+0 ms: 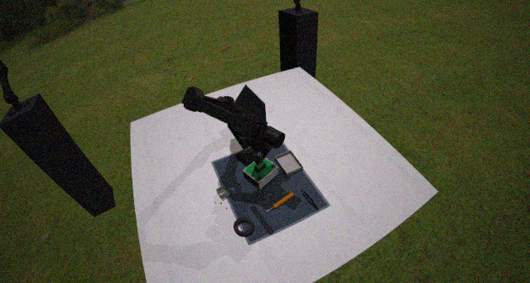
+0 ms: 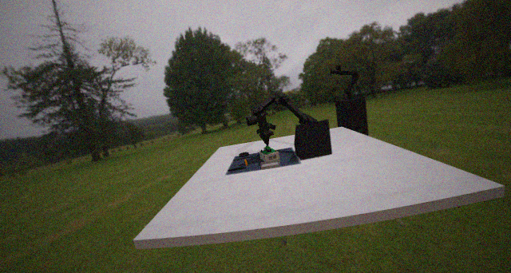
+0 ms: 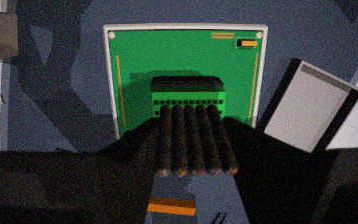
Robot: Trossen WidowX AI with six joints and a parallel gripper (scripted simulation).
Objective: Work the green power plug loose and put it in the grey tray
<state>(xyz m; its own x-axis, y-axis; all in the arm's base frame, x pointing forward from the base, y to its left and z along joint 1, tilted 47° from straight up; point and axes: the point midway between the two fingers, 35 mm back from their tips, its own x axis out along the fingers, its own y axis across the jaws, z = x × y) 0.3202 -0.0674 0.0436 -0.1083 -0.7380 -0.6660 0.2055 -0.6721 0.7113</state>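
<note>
Now: the green power plug 2 cm below my gripper tip. Round my gripper tip: grey tray (2 cm ahead, 14 cm to the left, 10 cm below); then dark bar (19 cm ahead, 12 cm to the right, 10 cm below); then dark blue mat (5 cm ahead, 1 cm to the right, 11 cm below).
</note>
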